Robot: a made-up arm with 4 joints.
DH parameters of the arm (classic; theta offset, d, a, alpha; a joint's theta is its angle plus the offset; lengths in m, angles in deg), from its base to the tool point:
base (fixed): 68.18 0 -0.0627 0
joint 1: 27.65 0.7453 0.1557 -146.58
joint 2: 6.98 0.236 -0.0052 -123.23
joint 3: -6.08 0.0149 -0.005 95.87
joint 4: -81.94 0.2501 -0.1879 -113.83
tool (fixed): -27.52 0.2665 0 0
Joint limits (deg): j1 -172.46..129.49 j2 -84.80..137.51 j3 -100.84..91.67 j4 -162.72..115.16
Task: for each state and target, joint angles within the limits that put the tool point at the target. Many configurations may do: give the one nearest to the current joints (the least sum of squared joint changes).
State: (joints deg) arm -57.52 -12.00 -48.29 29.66
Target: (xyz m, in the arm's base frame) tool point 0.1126 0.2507 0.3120
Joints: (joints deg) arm -21.78 -31.94 -35.28 -0.38
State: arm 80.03 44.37 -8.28 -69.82
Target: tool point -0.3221 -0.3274 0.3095
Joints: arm 104.36 35.19 1.96 -78.57
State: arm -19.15 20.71 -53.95 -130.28
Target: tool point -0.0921 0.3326 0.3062
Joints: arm -55.57 24.05 -48.61 -93.28
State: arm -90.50 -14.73 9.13 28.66
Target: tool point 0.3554 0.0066 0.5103
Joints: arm -63.13 -3.09 48.15 15.45
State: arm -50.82 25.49 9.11 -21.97
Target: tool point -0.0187 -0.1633 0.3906
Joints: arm -53.97 58.76 0.57 9.51
